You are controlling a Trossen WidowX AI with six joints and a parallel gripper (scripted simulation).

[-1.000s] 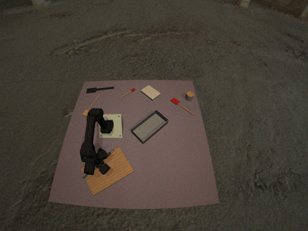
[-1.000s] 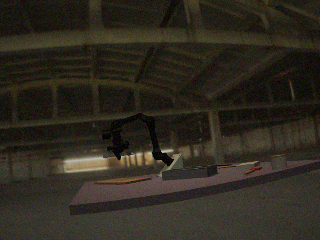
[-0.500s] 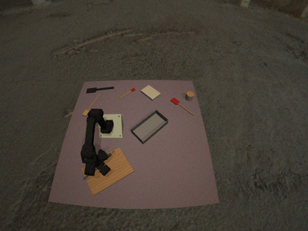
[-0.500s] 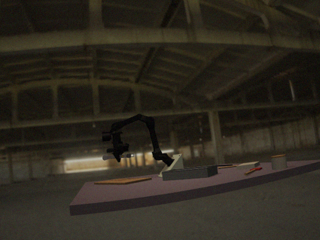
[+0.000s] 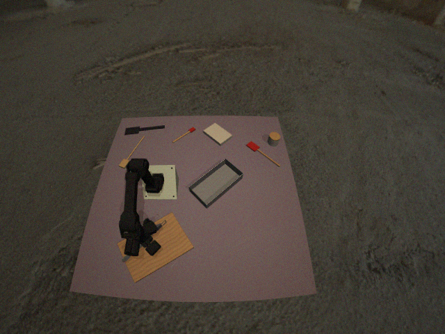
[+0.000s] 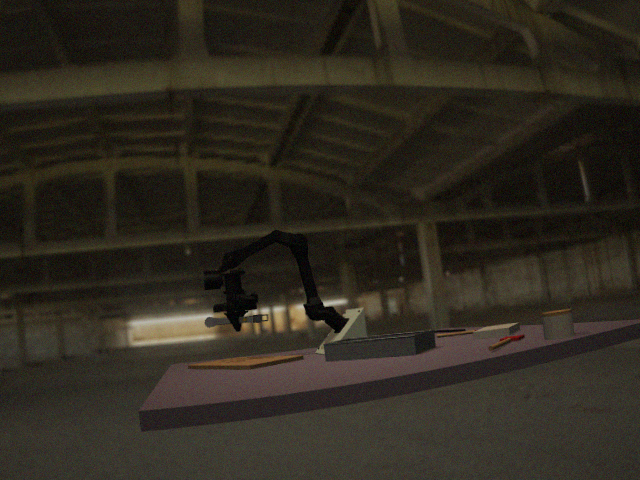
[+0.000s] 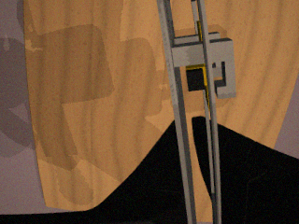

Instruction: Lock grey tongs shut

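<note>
Right now the yellow piece is 40 mm above my gripper tip, 30 mm to the left of it and 20 mm ahead of it. Also, from my gripper tip: grey roasting tin 390 mm to the left, 350 mm ahead, 90 mm below; then white block 800 mm to the left, 360 mm ahead, 110 mm below; then wooden board 110 mm below, 10 mm to the left.
</note>
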